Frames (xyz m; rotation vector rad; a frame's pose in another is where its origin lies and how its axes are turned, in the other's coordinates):
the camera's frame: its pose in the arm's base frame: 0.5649 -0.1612 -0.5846 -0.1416 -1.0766 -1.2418
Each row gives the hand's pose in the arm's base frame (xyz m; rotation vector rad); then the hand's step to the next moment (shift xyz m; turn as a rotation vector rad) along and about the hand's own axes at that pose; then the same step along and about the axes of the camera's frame.
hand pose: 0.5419 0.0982 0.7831 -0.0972 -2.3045 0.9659
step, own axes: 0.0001 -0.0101 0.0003 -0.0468 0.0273 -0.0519
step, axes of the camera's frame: 0.0098 0.0012 -0.0019 -0.0416 0.0588 -0.0210
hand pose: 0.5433 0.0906 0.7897 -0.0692 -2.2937 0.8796
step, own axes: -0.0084 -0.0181 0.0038 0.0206 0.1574 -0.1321
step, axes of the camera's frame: 0.0152 0.0009 -0.0134 -0.1513 0.1012 0.0976
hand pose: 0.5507 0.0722 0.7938 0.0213 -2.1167 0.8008
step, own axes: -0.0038 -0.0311 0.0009 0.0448 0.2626 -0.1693
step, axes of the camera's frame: 0.0270 0.0047 -0.0152 -0.2423 0.1177 0.1645
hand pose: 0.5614 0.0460 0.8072 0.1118 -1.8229 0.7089
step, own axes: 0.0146 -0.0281 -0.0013 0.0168 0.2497 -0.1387
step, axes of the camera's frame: 0.0301 0.0098 -0.0022 -0.2369 0.0856 0.1358
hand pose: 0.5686 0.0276 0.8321 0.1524 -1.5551 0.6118
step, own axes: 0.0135 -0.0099 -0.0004 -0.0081 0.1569 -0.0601
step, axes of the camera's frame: 0.0142 0.0081 0.0035 -0.1472 0.0217 0.0784
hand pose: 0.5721 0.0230 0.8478 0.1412 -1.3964 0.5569
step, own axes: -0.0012 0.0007 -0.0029 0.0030 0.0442 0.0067
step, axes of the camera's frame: -0.0025 0.0015 -0.0014 -0.0275 -0.0096 0.0341
